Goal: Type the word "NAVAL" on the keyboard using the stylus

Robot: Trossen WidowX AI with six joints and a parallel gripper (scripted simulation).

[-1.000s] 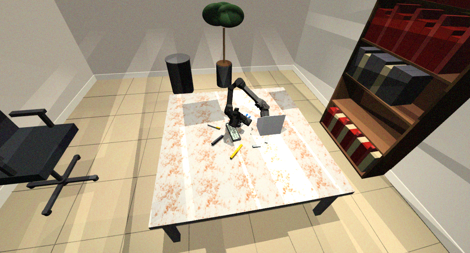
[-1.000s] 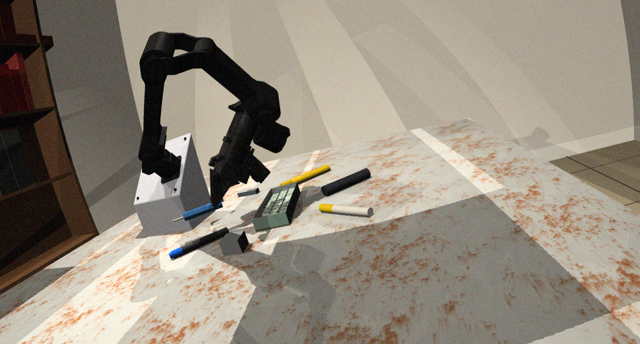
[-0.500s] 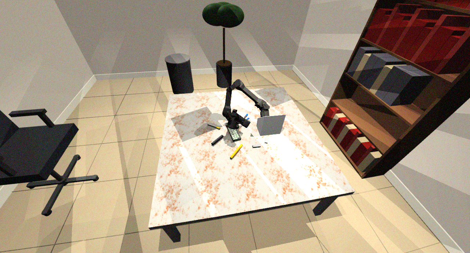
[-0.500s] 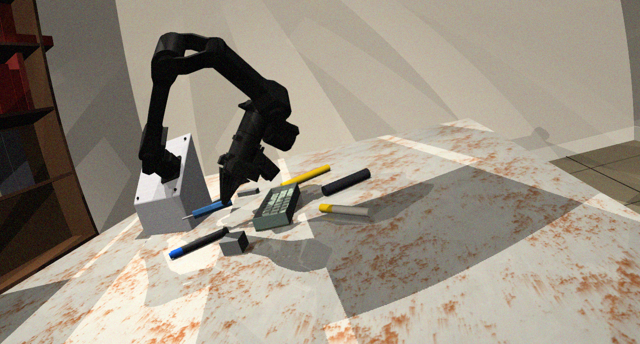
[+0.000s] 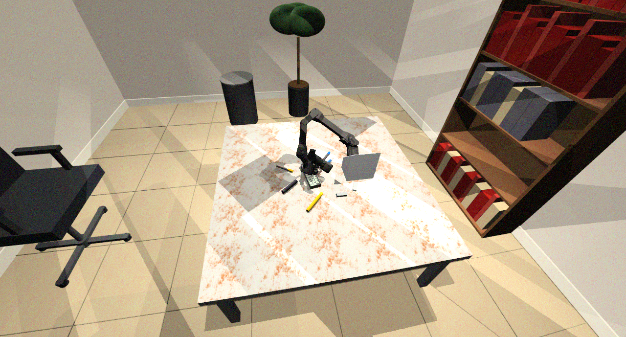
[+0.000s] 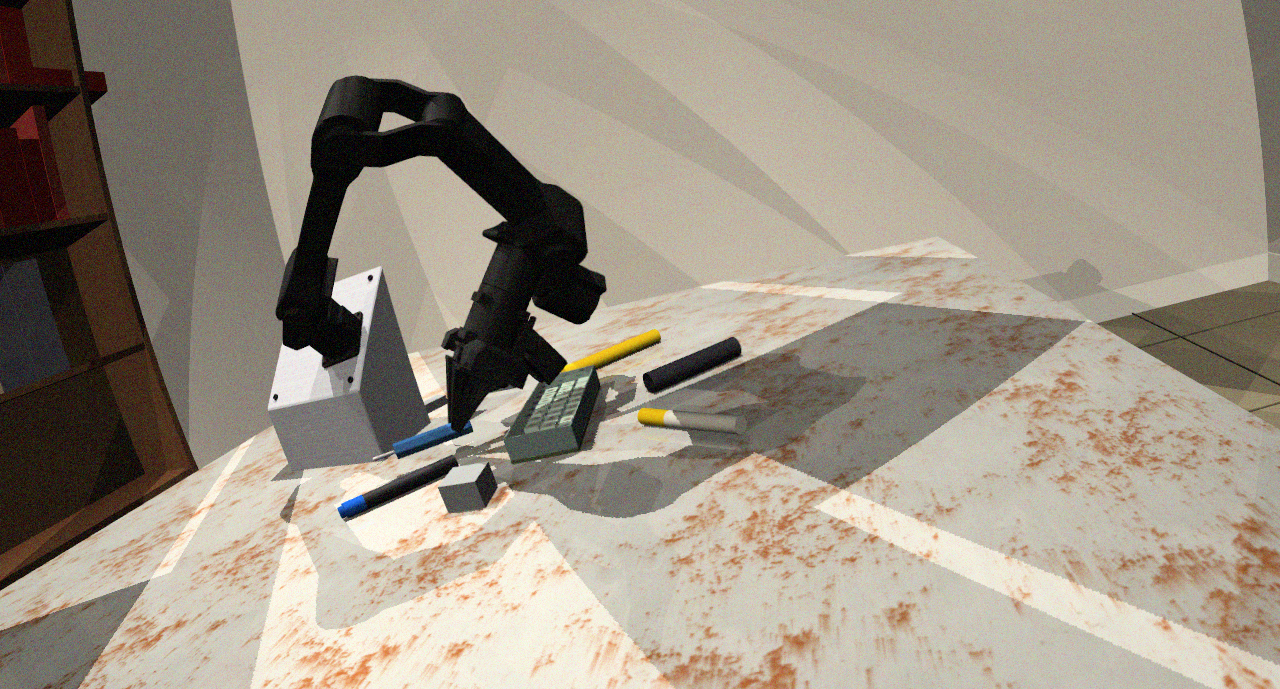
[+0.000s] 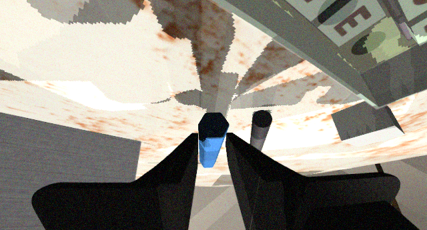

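Right now the blue stylus is 5 cm behind my gripper tip and 3 cm to the right of it. Also, from my gripper tip: white-and-yellow marker: 24 cm ahead, 4 cm to the right, 2 cm below; then dark cylinder: 25 cm ahead, 12 cm to the left, 2 cm below; then grey cube: 13 cm to the right, 6 cm ahead, 2 cm below.
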